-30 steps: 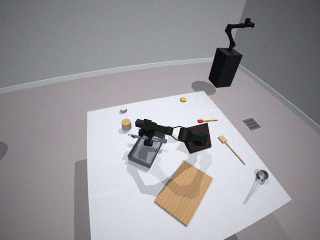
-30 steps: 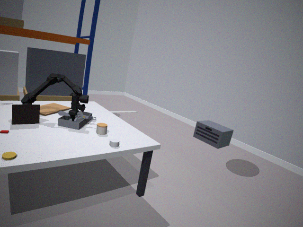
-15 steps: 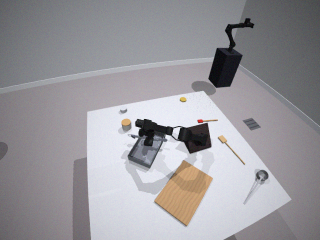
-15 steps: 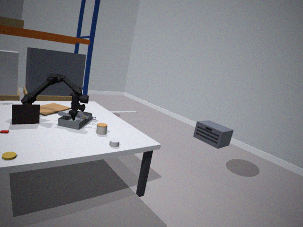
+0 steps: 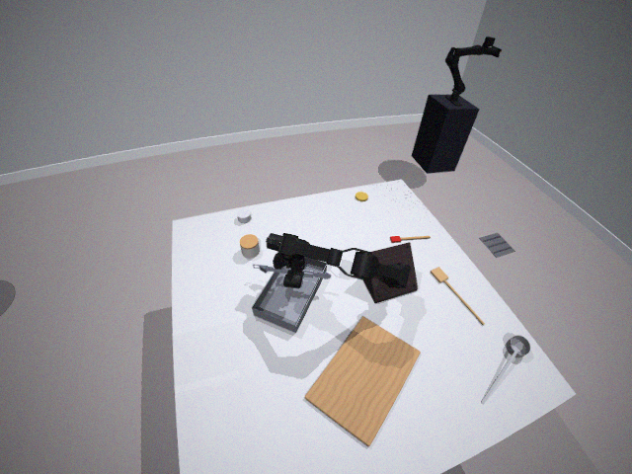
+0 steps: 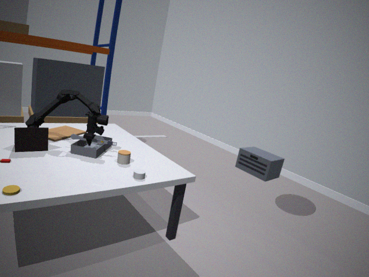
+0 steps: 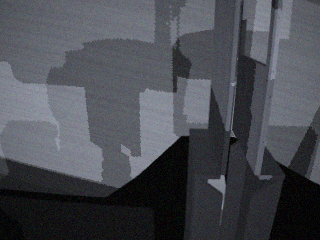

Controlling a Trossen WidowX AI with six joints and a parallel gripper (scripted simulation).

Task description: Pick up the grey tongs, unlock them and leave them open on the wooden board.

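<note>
Now: the grey roasting tin 3 cm ahead of my gripper tip, 3 cm to the left of it and 1 cm below it. From my gripper tip the other things lie so: yellow disc (45 cm behind, 48 cm to the right, 3 cm below); wooden board (15 cm behind, 41 cm to the left, 3 cm below); red spatula (55 cm behind, 14 cm to the right, 3 cm below).
</note>
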